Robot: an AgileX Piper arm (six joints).
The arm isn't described. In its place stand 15 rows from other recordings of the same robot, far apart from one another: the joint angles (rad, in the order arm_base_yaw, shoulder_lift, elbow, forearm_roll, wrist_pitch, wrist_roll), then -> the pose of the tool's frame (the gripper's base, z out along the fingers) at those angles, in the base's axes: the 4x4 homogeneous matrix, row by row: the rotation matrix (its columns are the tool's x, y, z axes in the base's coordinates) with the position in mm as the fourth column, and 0 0 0 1 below.
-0.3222, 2.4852, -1.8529, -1.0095, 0.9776, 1.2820 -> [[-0.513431 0.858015 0.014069 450.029], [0.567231 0.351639 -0.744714 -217.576], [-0.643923 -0.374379 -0.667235 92.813], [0 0 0 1]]
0.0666, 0.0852, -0.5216, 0.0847, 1.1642, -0.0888 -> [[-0.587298 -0.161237 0.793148 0.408], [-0.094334 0.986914 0.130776 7.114], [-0.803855 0.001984 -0.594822 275.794], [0 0 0 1]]
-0.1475, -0.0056, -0.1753, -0.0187, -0.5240, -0.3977 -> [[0.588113 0.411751 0.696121 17.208], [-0.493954 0.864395 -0.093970 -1.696], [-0.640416 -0.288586 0.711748 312.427], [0 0 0 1]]
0.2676, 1.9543, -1.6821, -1.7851, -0.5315, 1.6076 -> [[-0.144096 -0.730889 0.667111 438.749], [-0.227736 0.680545 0.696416 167.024], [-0.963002 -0.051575 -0.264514 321.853], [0 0 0 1]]
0.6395, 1.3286, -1.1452, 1.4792, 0.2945, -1.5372 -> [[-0.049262 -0.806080 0.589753 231.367], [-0.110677 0.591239 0.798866 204.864], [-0.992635 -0.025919 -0.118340 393.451], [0 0 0 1]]
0.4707, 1.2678, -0.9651, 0.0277, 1.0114, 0.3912 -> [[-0.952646 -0.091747 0.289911 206.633], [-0.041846 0.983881 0.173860 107.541], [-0.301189 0.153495 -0.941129 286.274], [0 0 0 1]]
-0.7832, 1.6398, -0.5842, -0.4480, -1.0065, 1.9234 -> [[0.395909 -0.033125 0.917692 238.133], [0.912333 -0.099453 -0.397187 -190.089], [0.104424 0.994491 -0.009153 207.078], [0 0 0 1]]
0.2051, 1.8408, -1.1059, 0.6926, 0.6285, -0.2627 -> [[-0.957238 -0.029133 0.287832 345.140], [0.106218 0.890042 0.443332 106.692], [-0.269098 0.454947 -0.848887 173.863], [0 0 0 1]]
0.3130, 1.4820, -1.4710, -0.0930, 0.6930, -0.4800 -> [[-0.330365 -0.510051 0.794170 321.321], [-0.656790 0.728513 0.194667 98.317], [-0.677854 -0.457292 -0.575672 396.337], [0 0 0 1]]
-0.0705, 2.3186, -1.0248, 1.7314, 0.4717, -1.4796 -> [[-0.902022 0.115891 0.415843 367.236], [0.303625 0.855076 0.420305 14.987], [-0.306868 0.505385 -0.806485 3.930], [0 0 0 1]]
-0.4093, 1.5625, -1.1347, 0.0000, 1.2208, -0.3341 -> [[-0.997136 0.075142 0.008623 257.622], [0.075113 0.997168 -0.003741 -111.756], [-0.008880 -0.003082 -0.999956 251.675], [0 0 0 1]]
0.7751, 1.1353, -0.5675, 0.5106, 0.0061, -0.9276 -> [[-0.020833 -0.776662 0.629573 163.291], [-0.587391 0.519076 0.620911 160.342], [-0.809035 -0.356870 -0.467018 256.405], [0 0 0 1]]
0.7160, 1.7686, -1.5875, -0.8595, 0.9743, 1.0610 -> [[-0.600376 0.085986 0.795082 332.684], [-0.042313 0.989395 -0.138951 213.848], [-0.798598 -0.117066 -0.590370 336.960], [0 0 0 1]]
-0.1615, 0.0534, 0.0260, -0.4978, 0.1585, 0.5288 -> [[-0.121061 0.238630 0.963535 58.696], [0.056363 0.970761 -0.233338 -16.512], [-0.991044 0.026059 -0.130971 188.656], [0 0 0 1]]
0.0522, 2.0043, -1.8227, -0.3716, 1.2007, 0.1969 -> [[-0.949555 0.104997 0.295502 431.713], [0.003939 0.946205 -0.323544 -8.292], [-0.313577 -0.306059 -0.898887 279.511], [0 0 0 1]]
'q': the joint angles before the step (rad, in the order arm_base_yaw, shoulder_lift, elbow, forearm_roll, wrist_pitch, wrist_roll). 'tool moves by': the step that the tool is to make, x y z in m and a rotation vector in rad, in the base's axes. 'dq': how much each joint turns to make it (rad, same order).
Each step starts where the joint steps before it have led.
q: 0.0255 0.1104 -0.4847 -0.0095 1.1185 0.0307
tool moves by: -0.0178 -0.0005 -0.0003 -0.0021 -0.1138 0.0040
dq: 0.0010 -0.1202 -0.0001 -0.0004 0.0065 -0.0057
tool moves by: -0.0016 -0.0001 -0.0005 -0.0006 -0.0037 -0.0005
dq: -0.0002 -0.0092 0.0000 -0.0007 0.0056 -0.0002
